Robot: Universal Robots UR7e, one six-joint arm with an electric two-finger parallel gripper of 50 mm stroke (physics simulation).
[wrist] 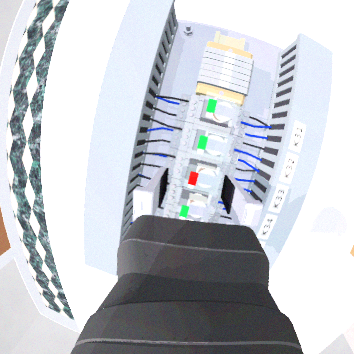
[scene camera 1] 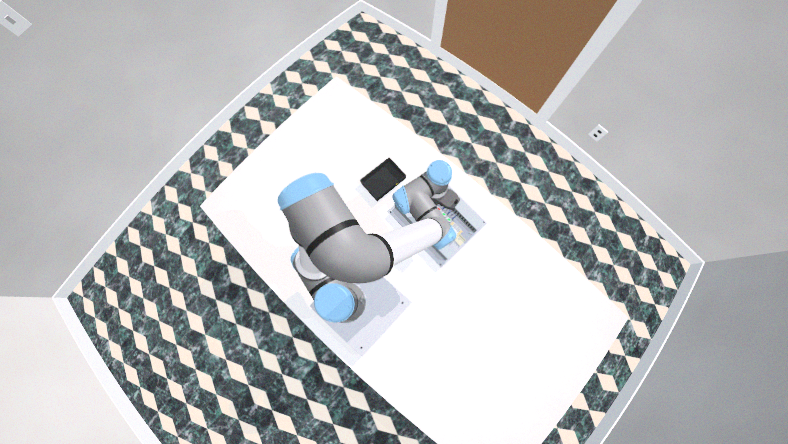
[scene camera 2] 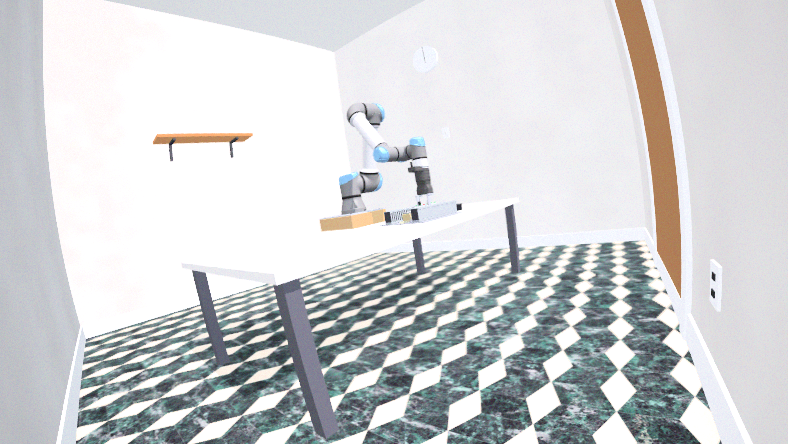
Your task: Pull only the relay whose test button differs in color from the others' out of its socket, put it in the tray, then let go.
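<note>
The relay with the red test button sits in its socket in the row, third from the yellow-ended terminal block in the wrist view. Relays with green buttons sit beyond it, and another green-button relay is on the near side, partly hidden by the gripper body. My gripper is open and empty, pointing down over the row. Its fingertips stand on either side of the row, near the red-button and the nearer green-button relays; their exact height is unclear. The black tray lies on the table beside the panel.
Grey slotted wire ducts run along both sides of the relay row, with black and blue wires between. The terminal block stands at the row's far end. Labels K31 to K34 are on one duct. The arm's base stands beside the panel.
</note>
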